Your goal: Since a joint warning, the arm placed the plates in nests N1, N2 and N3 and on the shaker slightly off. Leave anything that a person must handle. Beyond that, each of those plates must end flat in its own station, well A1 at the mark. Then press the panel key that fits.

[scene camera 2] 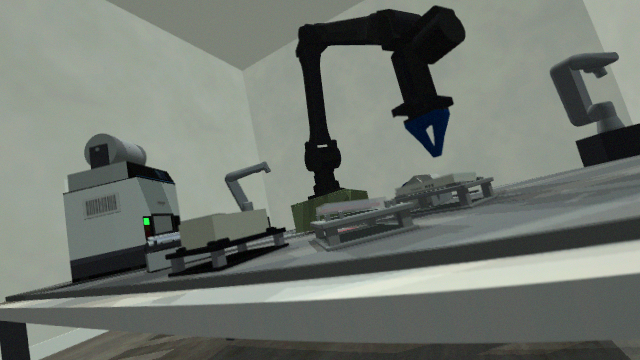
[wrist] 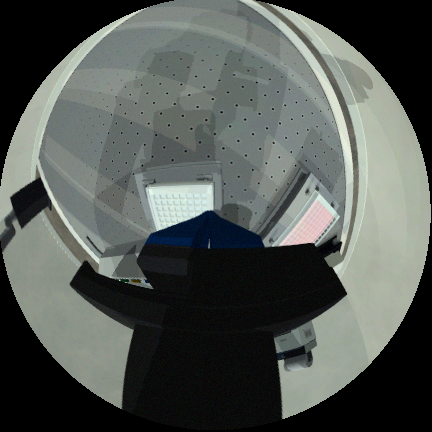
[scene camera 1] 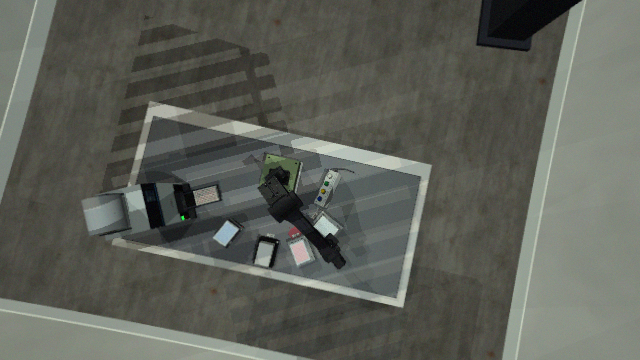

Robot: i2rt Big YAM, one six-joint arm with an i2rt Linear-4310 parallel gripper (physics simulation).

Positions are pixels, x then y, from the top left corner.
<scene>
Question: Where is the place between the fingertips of my gripper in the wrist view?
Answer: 209, 216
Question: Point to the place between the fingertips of my gripper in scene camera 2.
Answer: At 437, 156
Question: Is my gripper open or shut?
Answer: Shut.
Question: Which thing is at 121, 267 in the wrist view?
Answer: A button box.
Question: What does my gripper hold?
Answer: Nothing.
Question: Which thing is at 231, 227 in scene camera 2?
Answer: A black-framed plate.
</scene>
